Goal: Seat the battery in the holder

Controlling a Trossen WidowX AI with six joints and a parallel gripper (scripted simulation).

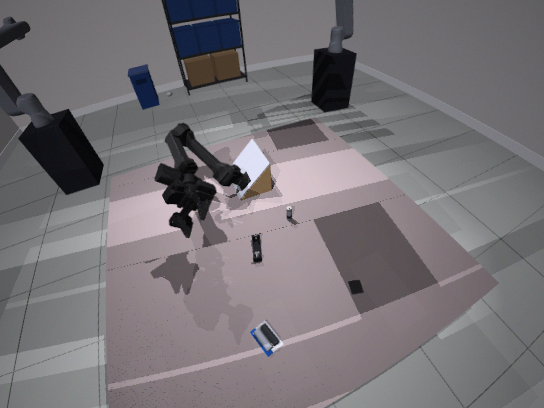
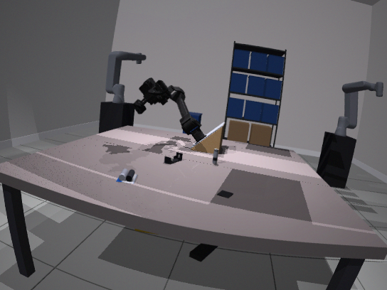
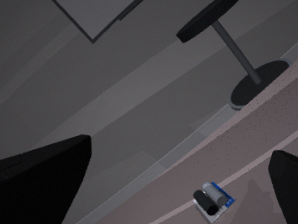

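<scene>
My gripper tip is 12 cm past the battery, 34 cm to the right of it and 23 cm above it.
</scene>
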